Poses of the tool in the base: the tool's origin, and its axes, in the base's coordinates. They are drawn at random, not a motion.
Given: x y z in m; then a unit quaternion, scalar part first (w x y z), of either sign.
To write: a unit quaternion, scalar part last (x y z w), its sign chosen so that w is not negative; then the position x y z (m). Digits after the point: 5 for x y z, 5 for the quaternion.
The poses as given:
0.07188 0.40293 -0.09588 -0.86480 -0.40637 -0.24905 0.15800
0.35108 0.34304 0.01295 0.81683 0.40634 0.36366 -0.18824
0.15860 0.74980 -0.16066 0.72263 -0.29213 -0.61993 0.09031
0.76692 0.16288 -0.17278 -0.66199 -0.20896 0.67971 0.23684
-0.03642 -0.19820 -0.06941 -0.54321 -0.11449 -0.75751 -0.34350
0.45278 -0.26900 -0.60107 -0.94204 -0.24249 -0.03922 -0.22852
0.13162 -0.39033 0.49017 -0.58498 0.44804 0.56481 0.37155
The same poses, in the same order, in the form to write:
0.40637 0.24905 -0.15800 0.86480 0.07188 0.40293 -0.09588
0.40634 0.36366 -0.18824 0.81683 0.35108 0.34304 0.01295
-0.29213 -0.61993 0.09031 0.72263 0.15860 0.74980 -0.16066
0.20896 -0.67971 -0.23684 0.66199 0.76692 0.16288 -0.17278
0.11449 0.75751 0.34350 0.54321 -0.03642 -0.19820 -0.06941
0.24249 0.03922 0.22852 0.94204 0.45278 -0.26900 -0.60107
-0.44804 -0.56481 -0.37155 0.58498 0.13162 -0.39033 0.49017

